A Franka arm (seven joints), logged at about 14 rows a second.
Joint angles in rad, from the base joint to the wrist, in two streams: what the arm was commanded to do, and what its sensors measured. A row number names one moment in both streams.
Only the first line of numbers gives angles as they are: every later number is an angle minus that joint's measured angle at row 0.
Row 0, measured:
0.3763, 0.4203, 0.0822, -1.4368, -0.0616, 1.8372, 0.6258
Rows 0 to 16, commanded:
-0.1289, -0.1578, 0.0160, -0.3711, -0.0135, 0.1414, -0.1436
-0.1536, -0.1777, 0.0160, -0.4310, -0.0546, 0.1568, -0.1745
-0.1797, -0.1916, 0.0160, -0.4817, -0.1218, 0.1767, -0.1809
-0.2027, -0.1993, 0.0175, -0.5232, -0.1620, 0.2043, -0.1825
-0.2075, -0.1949, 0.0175, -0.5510, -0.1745, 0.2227, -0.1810
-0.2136, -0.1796, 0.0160, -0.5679, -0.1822, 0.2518, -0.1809
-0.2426, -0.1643, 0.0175, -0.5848, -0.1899, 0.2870, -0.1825
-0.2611, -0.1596, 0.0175, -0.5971, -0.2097, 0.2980, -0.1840
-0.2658, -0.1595, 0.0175, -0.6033, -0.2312, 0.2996, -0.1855
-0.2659, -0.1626, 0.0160, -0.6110, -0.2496, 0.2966, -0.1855
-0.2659, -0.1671, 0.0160, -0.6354, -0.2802, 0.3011, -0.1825
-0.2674, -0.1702, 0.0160, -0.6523, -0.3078, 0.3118, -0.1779
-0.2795, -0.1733, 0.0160, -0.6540, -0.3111, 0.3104, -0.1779
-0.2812, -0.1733, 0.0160, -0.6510, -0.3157, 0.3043, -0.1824
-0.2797, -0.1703, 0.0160, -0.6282, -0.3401, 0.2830, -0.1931
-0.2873, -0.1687, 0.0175, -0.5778, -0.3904, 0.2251, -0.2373
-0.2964, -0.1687, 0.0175, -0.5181, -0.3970, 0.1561, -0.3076
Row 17, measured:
-0.2622, -0.1516, 0.0063, -0.5976, -0.3465, 0.2500, -0.2080
